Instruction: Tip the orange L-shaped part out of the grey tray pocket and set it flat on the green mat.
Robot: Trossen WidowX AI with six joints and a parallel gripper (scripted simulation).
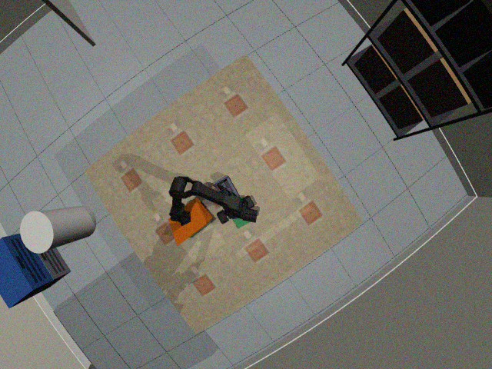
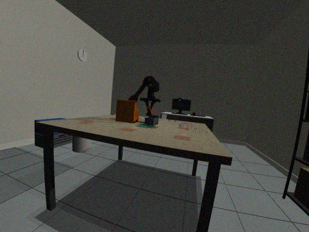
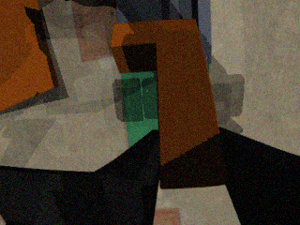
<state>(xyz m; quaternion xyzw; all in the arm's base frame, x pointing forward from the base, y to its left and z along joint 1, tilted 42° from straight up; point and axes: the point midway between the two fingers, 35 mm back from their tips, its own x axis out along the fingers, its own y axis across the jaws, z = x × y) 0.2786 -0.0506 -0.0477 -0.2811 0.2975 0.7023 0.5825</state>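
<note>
Right now my gripper tip is 50 mm to the left of the green mat and 170 mm above it. The rest, counted from my gripper tip: orange L-shaped part 20 mm behind, 30 mm to the left, 30 mm below.
</note>
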